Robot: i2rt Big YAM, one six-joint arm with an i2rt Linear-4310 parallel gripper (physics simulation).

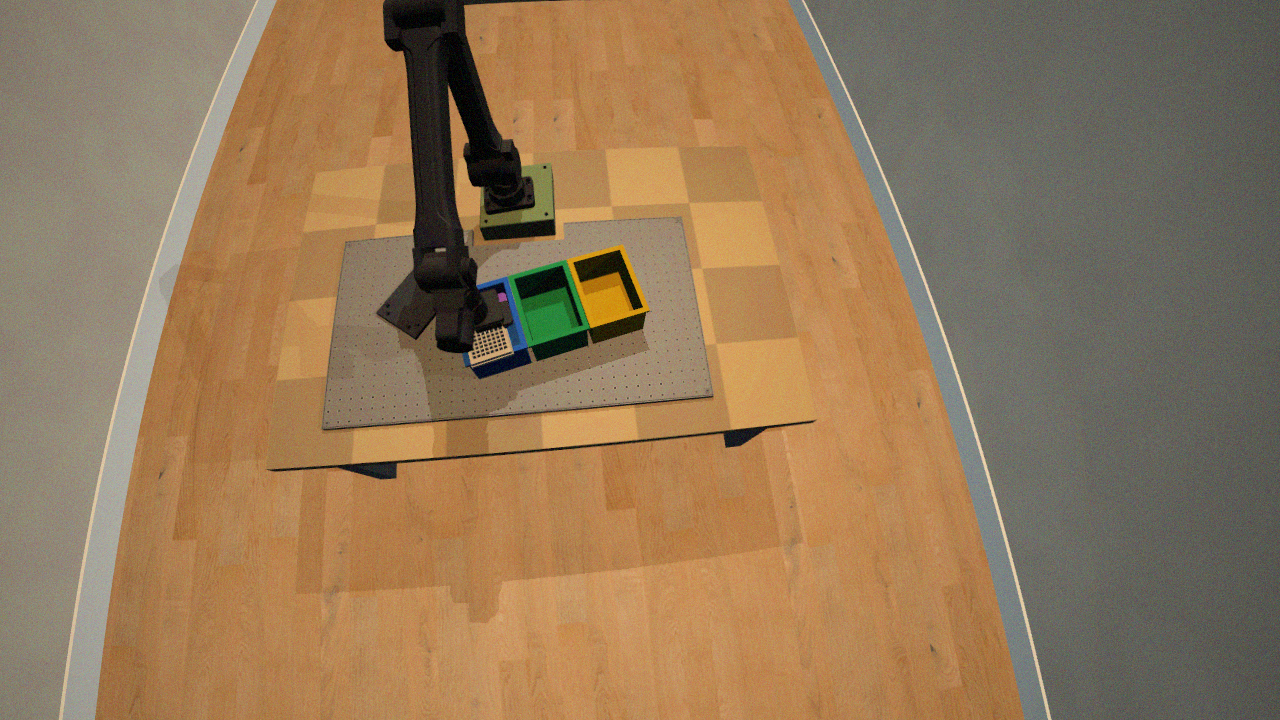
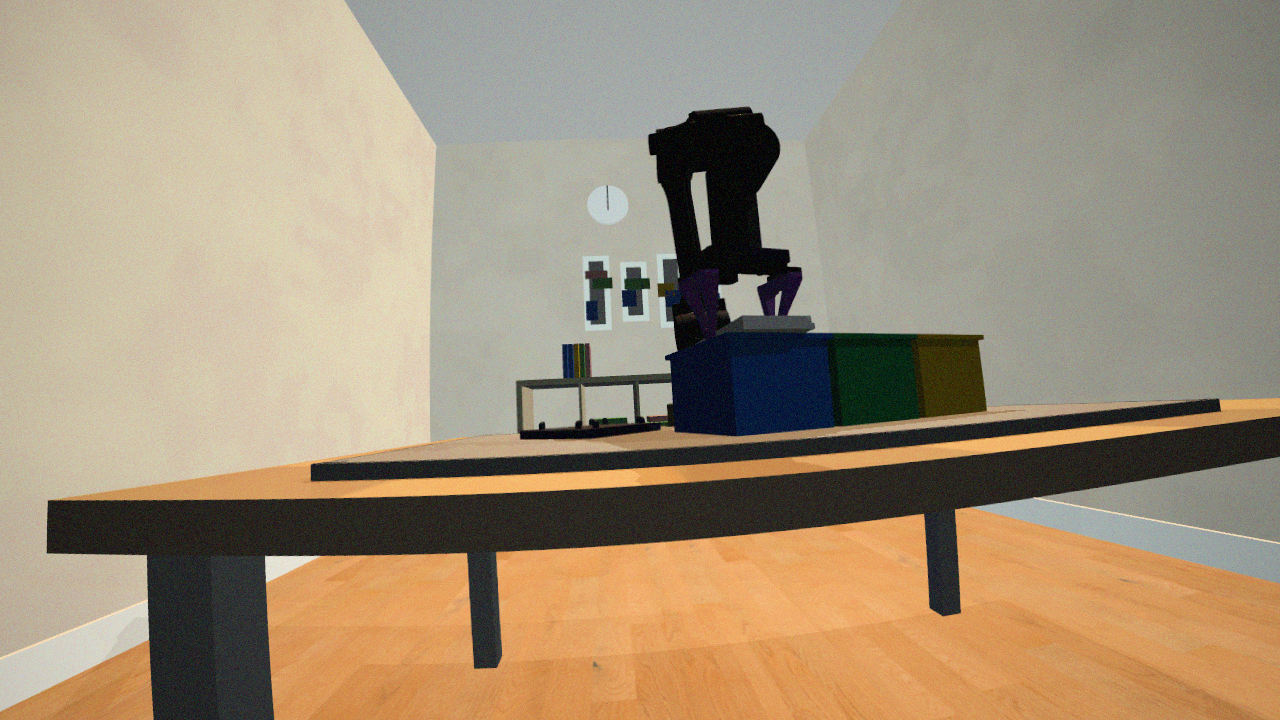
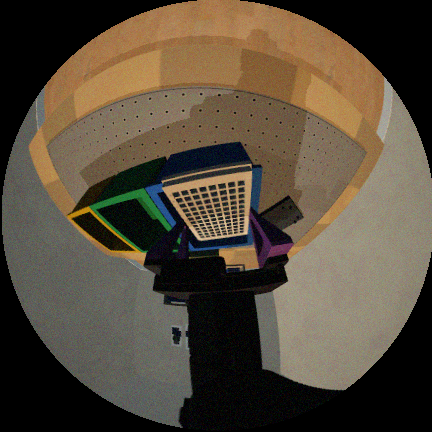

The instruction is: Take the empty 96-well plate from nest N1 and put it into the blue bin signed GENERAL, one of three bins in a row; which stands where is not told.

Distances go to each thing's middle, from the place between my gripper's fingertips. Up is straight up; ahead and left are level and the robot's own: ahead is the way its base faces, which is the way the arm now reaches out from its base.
I see my gripper 10 mm short of the pale 96-well plate [image 1: 493, 345]. The rest, counted from my hand: dark nest [image 1: 409, 304] 150 mm behind, 170 mm to the right, 90 mm below.
